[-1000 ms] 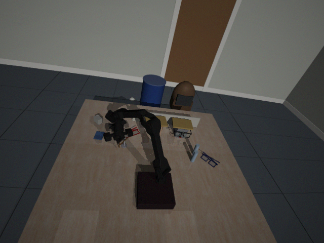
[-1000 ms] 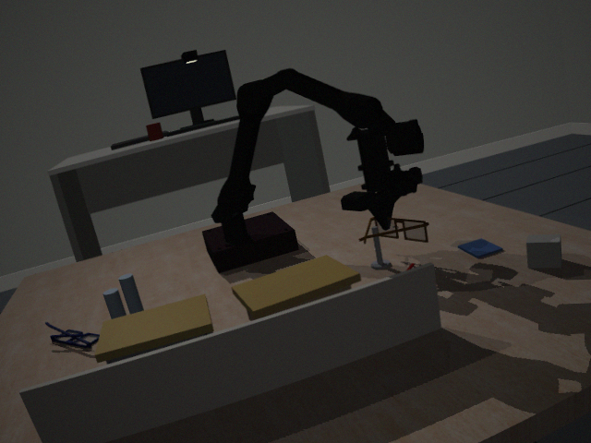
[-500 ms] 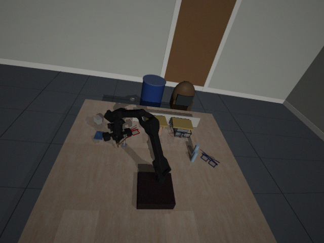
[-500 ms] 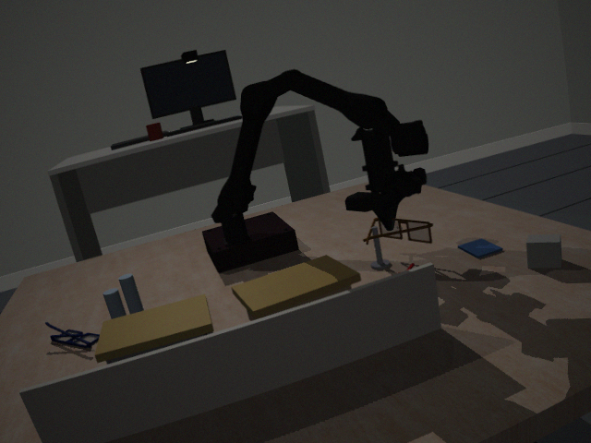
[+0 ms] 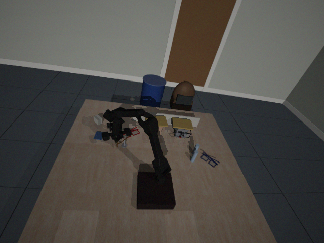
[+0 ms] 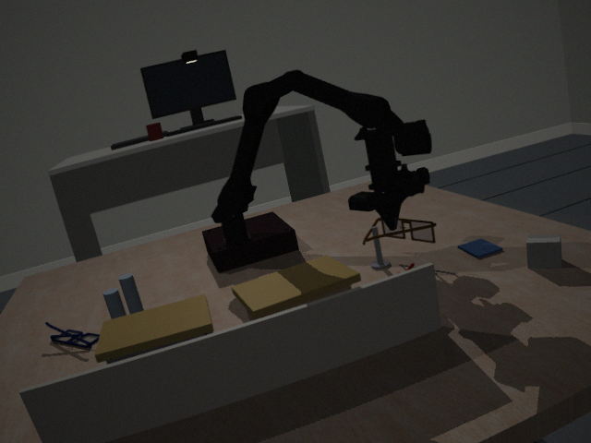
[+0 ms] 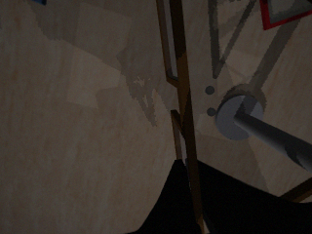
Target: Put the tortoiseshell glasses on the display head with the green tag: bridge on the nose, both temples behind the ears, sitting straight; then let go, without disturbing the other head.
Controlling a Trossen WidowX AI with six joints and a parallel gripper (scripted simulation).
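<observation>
My gripper tip is 30 mm short of the post, 50 mm to the left of it and 30 mm above it. Also, from my gripper tip: cube (250 mm ahead, 200 mm to the left, 30 mm below); then panel (360 mm ahead, 370 mm to the right); then blue pad (100 mm ahead, 150 mm to the left, 60 mm below).
</observation>
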